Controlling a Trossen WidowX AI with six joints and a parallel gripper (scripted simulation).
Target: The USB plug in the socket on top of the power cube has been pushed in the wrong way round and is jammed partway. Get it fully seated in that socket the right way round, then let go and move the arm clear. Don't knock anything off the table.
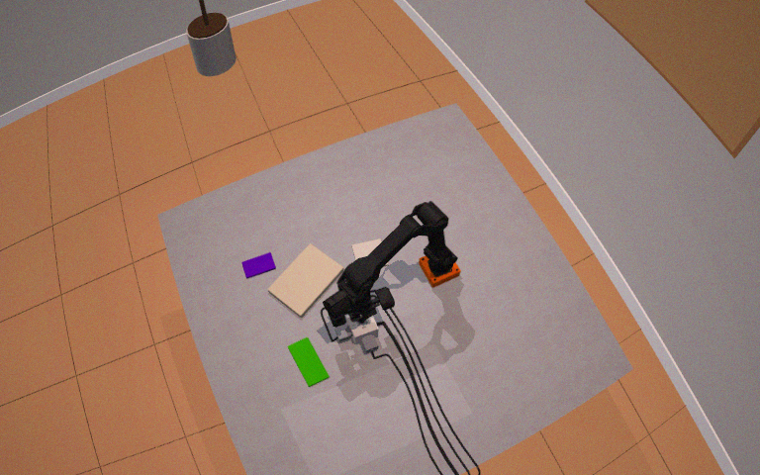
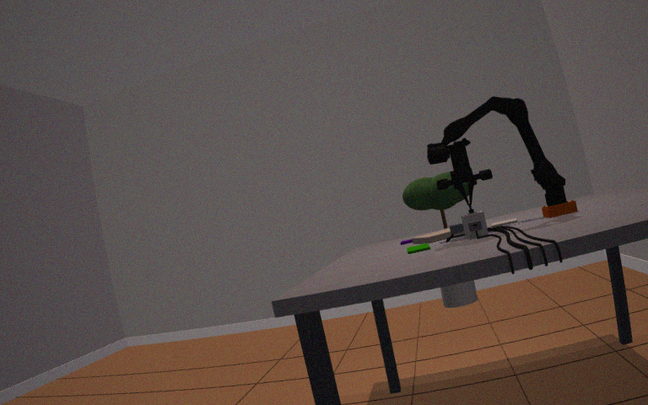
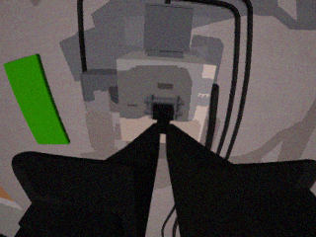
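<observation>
Now: gripper tip 2 cm above the dark USB plug. From my gripper tip the other things lie so: green flat block 20 cm ahead, 4 cm to the left, 10 cm below; then beige board 11 cm ahead, 23 cm to the right, 9 cm below; then purple block 25 cm ahead, 34 cm to the right, 10 cm below.
</observation>
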